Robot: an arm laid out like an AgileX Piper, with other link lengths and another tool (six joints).
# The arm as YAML. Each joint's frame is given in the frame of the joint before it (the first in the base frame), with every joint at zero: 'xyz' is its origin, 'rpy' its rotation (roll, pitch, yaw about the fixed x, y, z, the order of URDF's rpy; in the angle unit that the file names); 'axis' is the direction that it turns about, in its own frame. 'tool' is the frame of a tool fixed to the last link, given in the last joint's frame.
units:
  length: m
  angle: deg
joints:
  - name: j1
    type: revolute
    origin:
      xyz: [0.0, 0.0, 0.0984]
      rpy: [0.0, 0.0, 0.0]
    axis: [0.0, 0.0, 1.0]
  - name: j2
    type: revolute
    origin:
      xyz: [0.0, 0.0, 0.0]
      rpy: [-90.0, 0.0, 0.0]
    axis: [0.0, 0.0, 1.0]
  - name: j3
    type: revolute
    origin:
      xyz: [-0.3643, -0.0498, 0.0]
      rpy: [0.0, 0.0, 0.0]
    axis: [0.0, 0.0, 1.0]
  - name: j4
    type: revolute
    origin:
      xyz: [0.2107, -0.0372, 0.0]
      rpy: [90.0, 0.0, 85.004]
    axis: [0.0, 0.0, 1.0]
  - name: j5
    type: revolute
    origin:
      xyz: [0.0, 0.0, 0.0]
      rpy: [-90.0, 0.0, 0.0]
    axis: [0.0, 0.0, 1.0]
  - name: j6
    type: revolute
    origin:
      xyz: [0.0, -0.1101, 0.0]
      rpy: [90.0, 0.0, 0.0]
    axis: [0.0, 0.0, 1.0]
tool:
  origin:
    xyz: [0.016, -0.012, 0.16]
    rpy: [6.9, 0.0, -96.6]
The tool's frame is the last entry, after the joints.
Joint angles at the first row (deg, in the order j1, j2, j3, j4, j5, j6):
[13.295, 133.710, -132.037, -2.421, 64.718, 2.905]
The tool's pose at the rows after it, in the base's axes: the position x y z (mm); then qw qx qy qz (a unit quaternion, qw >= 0):
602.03 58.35 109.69 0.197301 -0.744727 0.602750 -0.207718
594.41 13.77 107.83 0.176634 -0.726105 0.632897 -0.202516
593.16 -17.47 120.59 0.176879 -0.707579 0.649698 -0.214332
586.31 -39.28 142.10 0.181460 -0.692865 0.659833 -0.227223
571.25 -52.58 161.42 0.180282 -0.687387 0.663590 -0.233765
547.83 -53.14 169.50 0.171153 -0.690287 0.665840 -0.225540
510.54 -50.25 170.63 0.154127 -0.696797 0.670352 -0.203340
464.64 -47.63 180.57 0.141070 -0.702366 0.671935 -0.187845
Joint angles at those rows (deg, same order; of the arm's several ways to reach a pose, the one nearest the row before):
[7.635, 133.711, -132.041, -2.471, 66.968, 2.905]
[3.506, 133.498, -132.036, -2.537, 69.304, 2.904]
[0.545, 132.217, -131.975, -2.648, 69.437, 2.905]
[-1.577, 129.511, -130.814, -2.648, 69.436, 2.843]
[-2.873, 125.959, -127.795, -2.784, 69.439, 2.356]
[-2.995, 122.169, -122.504, -2.902, 69.391, 2.243]
[-2.996, 117.319, -114.351, -2.683, 69.409, 2.108]
[-2.996, 110.668, -105.264, -2.617, 69.360, 1.821]

